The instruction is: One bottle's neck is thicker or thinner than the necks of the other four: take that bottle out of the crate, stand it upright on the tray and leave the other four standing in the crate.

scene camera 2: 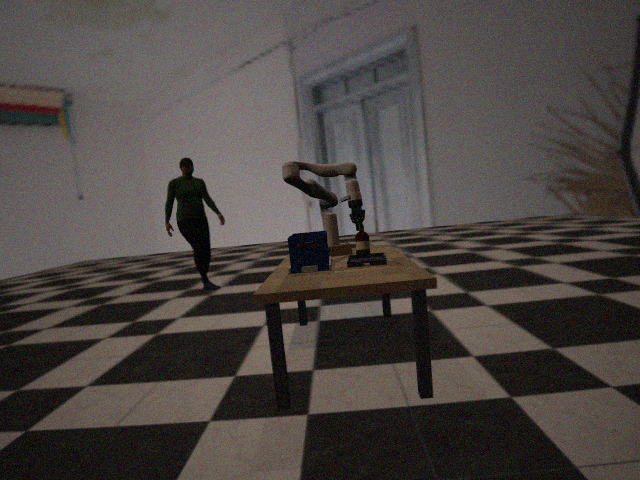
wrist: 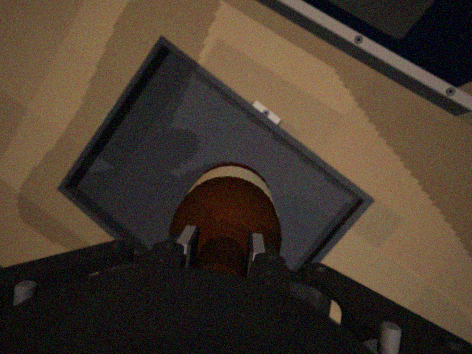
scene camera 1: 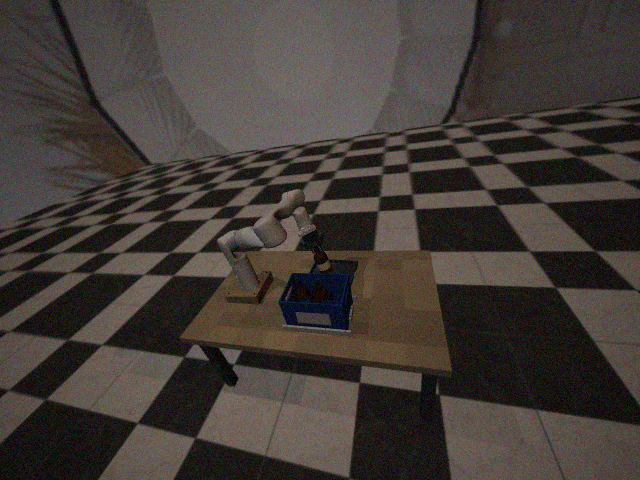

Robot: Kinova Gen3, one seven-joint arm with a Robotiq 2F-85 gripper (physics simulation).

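Frame: origin at the arm's base, x left, y back, z up, level; centimetres.
Where they show: gripper, between the fingertips: [scene camera 2: 359,230] [wrist: 222,247] [scene camera 1: 317,252]; arm's base, origin of its link: [scene camera 2: 332,245] [scene camera 1: 251,285].
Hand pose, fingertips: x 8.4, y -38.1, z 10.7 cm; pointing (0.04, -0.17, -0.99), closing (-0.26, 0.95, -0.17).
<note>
Each offset is from my fingertips to the top centre of the thing. "*": to the spot under its first point. Level surfaces: height alone.
My gripper [scene camera 1: 317,249] [scene camera 2: 360,229] [wrist: 222,247] is shut on the neck of a brown bottle @(dx +0.6, dy -0.7, dz +2.8 cm) [scene camera 1: 323,261] [scene camera 2: 362,243] [wrist: 227,210] with a cream label. The bottle is about upright over the dark tray @(dx +0.8, dy -5.4, dz -14.0 cm) [scene camera 1: 347,266] [scene camera 2: 367,262] [wrist: 210,115], its base at or just above the tray floor; contact cannot be told. In the wrist view it is near one long side of the tray. The blue crate @(dx -27.7, dy -0.1, dz +1.0 cm) [scene camera 1: 339,311] [scene camera 2: 308,255] [wrist: 442,60] stands beside the tray. Brown bottles @(dx -24.0, dy -1.3, dz -0.2 cm) [scene camera 1: 319,292] show inside it; its walls hide how many stand there. Their necks are too dark to compare.
The wooden table @(dz -16.5 cm) [scene camera 1: 400,310] [scene camera 2: 341,283] [wrist: 425,240] carries all this. The arm's base block [scene camera 1: 245,297] is at its left in scene camera 1. A pale strip @(* dx -16.4, dy +6.5, dz -13.5 cm) [wrist: 400,63] runs along the crate's foot. A person in green [scene camera 2: 190,201] stands beyond the table.
</note>
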